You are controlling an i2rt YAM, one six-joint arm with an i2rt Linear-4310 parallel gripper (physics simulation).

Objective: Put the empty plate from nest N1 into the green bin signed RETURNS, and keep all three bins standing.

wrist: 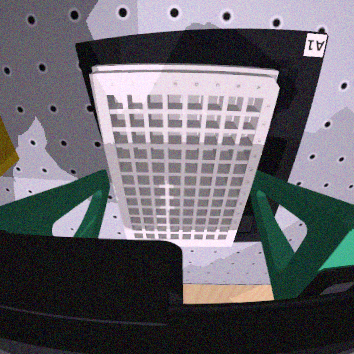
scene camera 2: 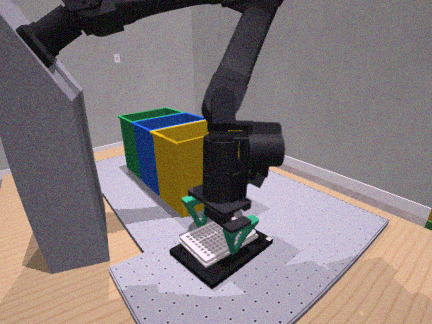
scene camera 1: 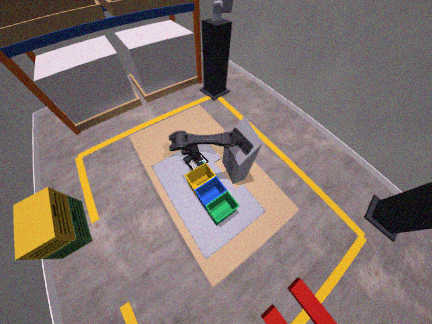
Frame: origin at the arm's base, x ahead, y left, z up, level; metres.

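Where they show: gripper, fingertip midpoint: [wrist: 178,177] [scene camera 2: 216,240] [scene camera 1: 198,162]; arm's base at its link origin: [scene camera 2: 38,44] [scene camera 1: 241,140].
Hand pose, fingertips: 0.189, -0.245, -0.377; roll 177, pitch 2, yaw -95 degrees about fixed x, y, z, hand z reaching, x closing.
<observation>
Things, the pixels of their top centre, and the offset from my fingertips, as dx, dy, dz. Level surfaces: height alone.
- white plate at its top centre: [wrist: 181,188] [scene camera 2: 218,233] +0.003, -0.002, +0.015
- black nest at its top centre: [wrist: 201,177] [scene camera 2: 222,243] +0.000, -0.014, +0.001
- green bin at its top centre: [scene camera 2: 150,114] [scene camera 1: 222,205] +0.140, +0.433, +0.166
- blue bin at its top centre: [scene camera 2: 169,120] [scene camera 1: 210,189] +0.124, +0.303, +0.166
- yellow bin at its top centre: [scene camera 2: 195,129] [scene camera 1: 200,175] +0.107, +0.173, +0.166
- perforated grey board at its surface level: dz -0.014
The white plate [scene camera 2: 197,245] [wrist: 185,82], with a grid of empty square wells, lies on a black nest [scene camera 2: 212,281] [wrist: 200,47] marked A1 at one corner; no N1 label is readable. My gripper [scene camera 2: 217,238] [wrist: 178,177] is open, pointing down, with one green finger on each side of the plate and nothing gripped. In scene camera 1 the plate is too small to tell. The green bin [scene camera 1: 222,209] [scene camera 2: 131,150], the blue bin [scene camera 1: 210,192] [scene camera 2: 146,162] and the yellow bin [scene camera 1: 200,177] [scene camera 2: 175,170] stand upright in a row. No sign on them is readable.
The yellow bin is nearest my gripper and partly behind it in scene camera 2; the green one is farthest. The bins and nest stand on a perforated grey board [scene camera 1: 185,210] [scene camera 2: 325,220]. A slanted grey arm mount [scene camera 1: 236,167] [scene camera 2: 55,175] rises beside the board.
</observation>
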